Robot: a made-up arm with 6 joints. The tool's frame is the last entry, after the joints.
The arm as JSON. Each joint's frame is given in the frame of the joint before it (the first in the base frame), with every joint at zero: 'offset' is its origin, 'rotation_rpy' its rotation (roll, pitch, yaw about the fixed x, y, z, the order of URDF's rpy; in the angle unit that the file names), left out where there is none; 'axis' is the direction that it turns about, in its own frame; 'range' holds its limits. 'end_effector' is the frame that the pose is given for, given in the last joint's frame.
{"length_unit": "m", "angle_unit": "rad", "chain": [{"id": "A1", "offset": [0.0, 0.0, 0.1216], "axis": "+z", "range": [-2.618, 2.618]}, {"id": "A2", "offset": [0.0, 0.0, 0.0], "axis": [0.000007, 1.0, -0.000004], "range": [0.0, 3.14]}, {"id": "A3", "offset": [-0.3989, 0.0, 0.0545], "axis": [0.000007, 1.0, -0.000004], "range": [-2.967, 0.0]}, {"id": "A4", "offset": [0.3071, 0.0, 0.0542], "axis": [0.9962, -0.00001, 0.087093], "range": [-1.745, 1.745]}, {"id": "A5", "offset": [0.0, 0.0, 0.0], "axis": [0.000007, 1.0, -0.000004], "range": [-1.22, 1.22]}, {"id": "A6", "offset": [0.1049, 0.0, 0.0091], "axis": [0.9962, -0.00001, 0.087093], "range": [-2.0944, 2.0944]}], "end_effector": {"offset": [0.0, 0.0, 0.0], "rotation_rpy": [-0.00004, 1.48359, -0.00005]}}
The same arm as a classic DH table. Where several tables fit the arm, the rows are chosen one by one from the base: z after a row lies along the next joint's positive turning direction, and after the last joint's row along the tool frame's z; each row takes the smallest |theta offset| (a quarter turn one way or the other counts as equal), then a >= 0, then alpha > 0; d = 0 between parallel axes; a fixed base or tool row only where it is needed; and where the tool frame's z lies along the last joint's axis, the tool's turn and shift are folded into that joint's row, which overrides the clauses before.
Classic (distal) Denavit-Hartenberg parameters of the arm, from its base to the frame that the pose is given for. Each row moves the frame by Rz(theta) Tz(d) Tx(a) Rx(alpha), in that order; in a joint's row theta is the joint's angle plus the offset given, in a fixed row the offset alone. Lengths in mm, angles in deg.
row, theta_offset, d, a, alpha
A1, 0, 121.6, 0, -90
A2, 7.78, 0, -402.6, 0
A3, 77.22, 0, -27.2, 90
A4, 0, 310.7, 0, -90
A5, 0, 0, 0.1, 90
A6, 0, 105.3, 0, 0
Joint limits (deg, base to tool): -150..150 0..179.91 -170..0 -99.98..99.98 -69.9..69.9 -120..120

